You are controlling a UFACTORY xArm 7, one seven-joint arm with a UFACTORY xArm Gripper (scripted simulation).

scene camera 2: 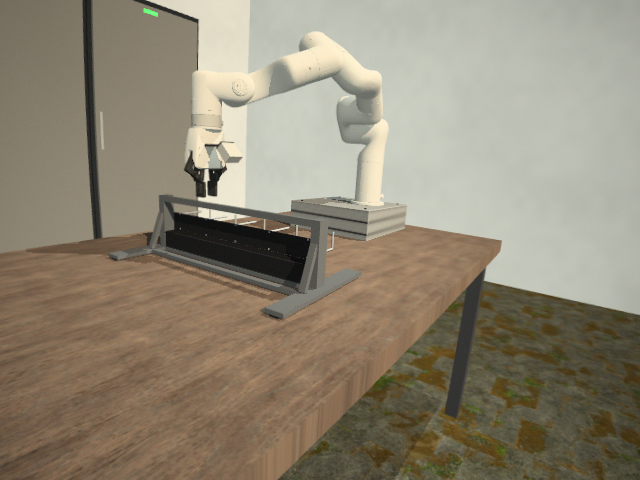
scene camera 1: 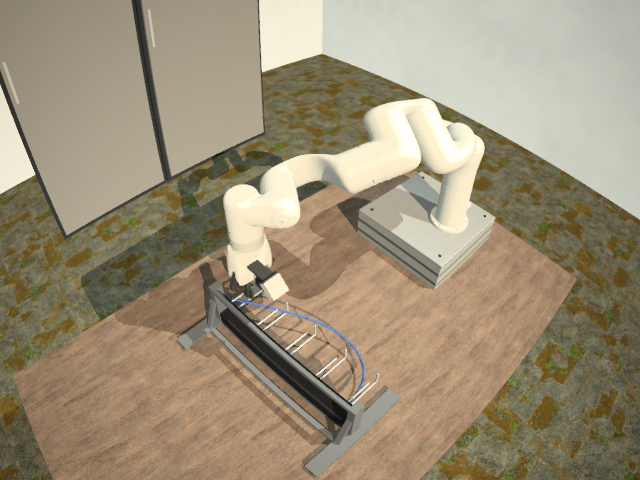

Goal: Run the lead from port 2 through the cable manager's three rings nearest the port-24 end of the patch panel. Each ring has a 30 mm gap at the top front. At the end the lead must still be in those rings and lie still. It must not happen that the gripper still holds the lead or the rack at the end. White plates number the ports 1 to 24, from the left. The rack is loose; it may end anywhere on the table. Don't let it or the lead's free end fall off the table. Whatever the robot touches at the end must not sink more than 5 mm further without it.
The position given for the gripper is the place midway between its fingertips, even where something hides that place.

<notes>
In view: the gripper [scene camera 2: 206,196] and a grey rack [scene camera 2: 188,235].
The grey rack is seen too in scene camera 1 [scene camera 1: 324,399]. The gripper is seen too in scene camera 1 [scene camera 1: 255,292].
</notes>
